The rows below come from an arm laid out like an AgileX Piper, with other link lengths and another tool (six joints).
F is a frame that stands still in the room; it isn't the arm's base.
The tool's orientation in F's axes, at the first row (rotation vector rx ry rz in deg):
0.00 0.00 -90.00
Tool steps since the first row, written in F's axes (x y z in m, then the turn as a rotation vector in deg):
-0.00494 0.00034 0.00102 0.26 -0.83 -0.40
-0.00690 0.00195 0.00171 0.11 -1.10 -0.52
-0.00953 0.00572 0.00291 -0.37 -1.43 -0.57
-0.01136 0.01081 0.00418 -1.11 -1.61 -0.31
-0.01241 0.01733 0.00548 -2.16 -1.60 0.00
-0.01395 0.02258 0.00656 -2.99 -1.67 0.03
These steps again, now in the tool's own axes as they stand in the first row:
-0.00034 -0.00494 0.00102 0.83 0.26 -0.40
-0.00195 -0.00690 0.00171 1.10 0.11 -0.52
-0.00572 -0.00953 0.00291 1.43 -0.37 -0.57
-0.01081 -0.01136 0.00418 1.61 -1.11 -0.31
-0.01733 -0.01241 0.00548 1.60 -2.16 0.00
-0.02258 -0.01395 0.00656 1.67 -2.99 0.03

